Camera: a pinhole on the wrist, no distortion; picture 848 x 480 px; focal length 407.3 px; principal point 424.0 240.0 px. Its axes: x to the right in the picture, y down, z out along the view. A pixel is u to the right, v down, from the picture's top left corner.
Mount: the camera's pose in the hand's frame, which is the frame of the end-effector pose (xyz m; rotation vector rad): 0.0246 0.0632 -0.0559 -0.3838 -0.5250 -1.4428
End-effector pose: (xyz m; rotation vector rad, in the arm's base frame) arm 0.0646 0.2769 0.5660 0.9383 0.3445 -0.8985
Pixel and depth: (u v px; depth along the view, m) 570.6 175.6 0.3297
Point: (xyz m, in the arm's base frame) 0.1097 0.1172 0.8377
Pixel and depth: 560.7 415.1 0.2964
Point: 0.2340 0.0505 0.7202
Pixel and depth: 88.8 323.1 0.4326
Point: 0.5593 0.3288 0.9306
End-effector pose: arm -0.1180 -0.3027 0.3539 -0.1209 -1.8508 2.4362
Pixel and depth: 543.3 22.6 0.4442
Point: 0.0893 -0.7314 0.2876
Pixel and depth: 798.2 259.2 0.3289
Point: -0.1794 -0.6682 0.4622
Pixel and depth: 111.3 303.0 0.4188
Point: -0.1680 -0.5628 -0.1609
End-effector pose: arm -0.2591 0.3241 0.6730 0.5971 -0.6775 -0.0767
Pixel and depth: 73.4 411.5 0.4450
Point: -0.2932 0.7668 1.1740
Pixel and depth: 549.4 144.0 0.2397
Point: -0.4268 0.3549 0.8235
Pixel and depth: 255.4 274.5 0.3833
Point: -0.4101 0.5745 1.0081
